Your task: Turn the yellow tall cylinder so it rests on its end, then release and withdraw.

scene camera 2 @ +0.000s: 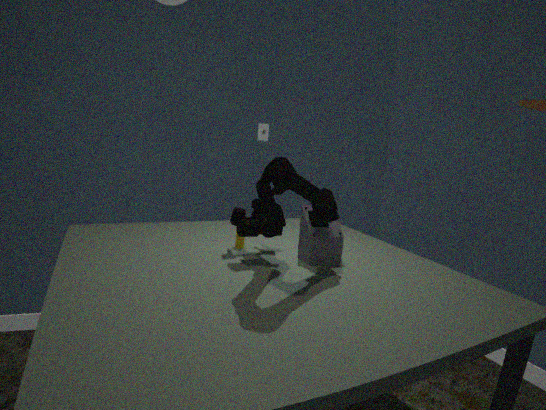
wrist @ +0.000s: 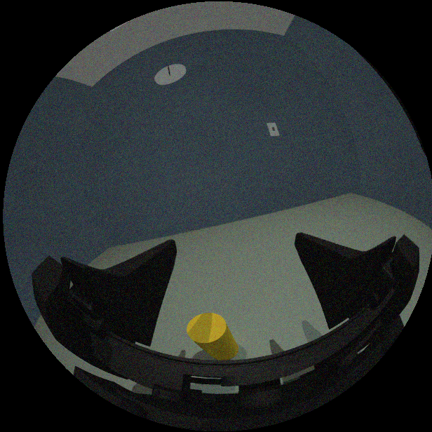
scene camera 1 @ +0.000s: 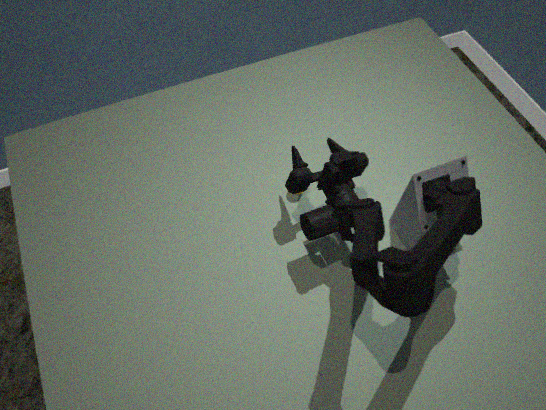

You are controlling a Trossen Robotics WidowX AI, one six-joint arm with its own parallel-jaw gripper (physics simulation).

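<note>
The yellow tall cylinder (scene camera 2: 240, 242) (wrist: 221, 340) stands upright on its end on the table (scene camera 2: 150, 300). In scene camera 1 it is almost wholly hidden under the arm's hand, with a thin yellow sliver showing. My gripper (scene camera 1: 312, 144) (wrist: 237, 243) is open and empty, its two dark fingers spread wide. It is held above the table, with its fingers pointing outward over and past the cylinder's top. In the wrist view the cylinder shows low between the fingers, apart from both. In scene camera 2 the hand hides the cylinder's upper end.
The arm's grey base mount (scene camera 1: 406, 215) (scene camera 2: 320, 247) stands on the table to the right of the cylinder. The arm's shadows fall across the tabletop. The table's far edge and a blue wall (scene camera 2: 150, 125) with a white outlet plate (scene camera 2: 263, 132) (wrist: 273, 129) lie beyond.
</note>
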